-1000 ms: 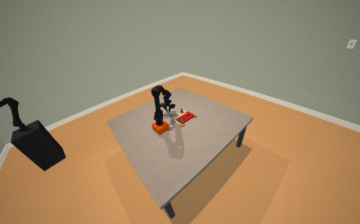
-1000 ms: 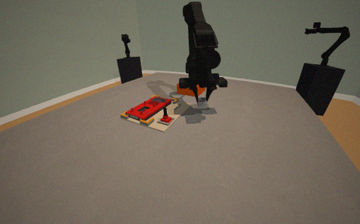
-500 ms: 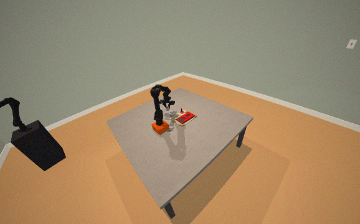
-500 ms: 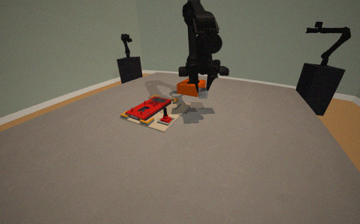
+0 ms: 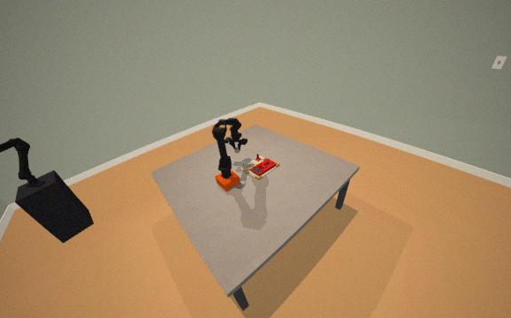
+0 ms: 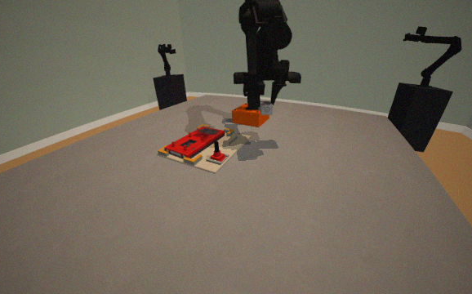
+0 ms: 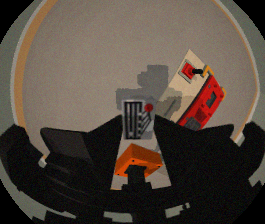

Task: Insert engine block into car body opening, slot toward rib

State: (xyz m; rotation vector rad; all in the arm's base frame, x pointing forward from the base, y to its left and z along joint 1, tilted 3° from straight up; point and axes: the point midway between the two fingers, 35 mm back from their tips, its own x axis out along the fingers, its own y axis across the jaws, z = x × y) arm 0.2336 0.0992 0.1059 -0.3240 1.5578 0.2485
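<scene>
My gripper tip is now 120 mm short of the black upright piece, 110 mm to the left of it and 100 mm above it. Round my gripper tip: grey engine block 10 mm below.
</scene>
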